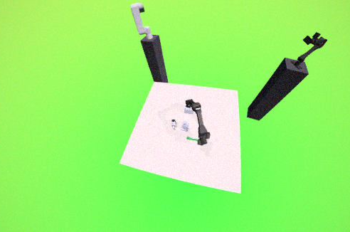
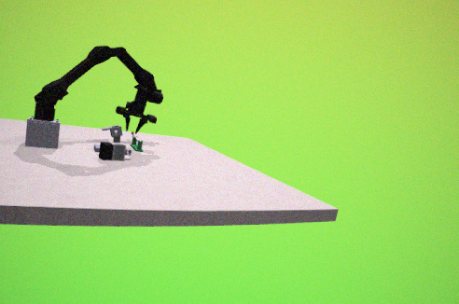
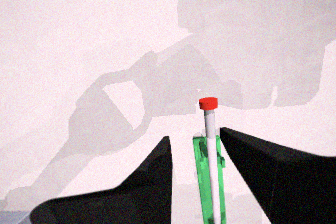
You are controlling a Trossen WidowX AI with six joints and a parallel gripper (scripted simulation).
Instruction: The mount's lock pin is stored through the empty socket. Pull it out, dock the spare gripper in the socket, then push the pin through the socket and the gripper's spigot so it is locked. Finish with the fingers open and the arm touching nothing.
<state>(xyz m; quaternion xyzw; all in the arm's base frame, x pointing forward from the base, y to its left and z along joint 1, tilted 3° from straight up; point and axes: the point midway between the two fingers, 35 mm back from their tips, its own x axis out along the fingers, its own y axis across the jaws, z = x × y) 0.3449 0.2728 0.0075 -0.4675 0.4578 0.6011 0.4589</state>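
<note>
The green rest lies 90 mm to the right of my gripper tip, 30 mm below it and 30 mm ahead of it. Also, from my gripper tip: spare gripper: 370 mm to the right, 60 mm behind, 30 mm below; grey mount: 230 mm to the right, 80 mm behind.
</note>
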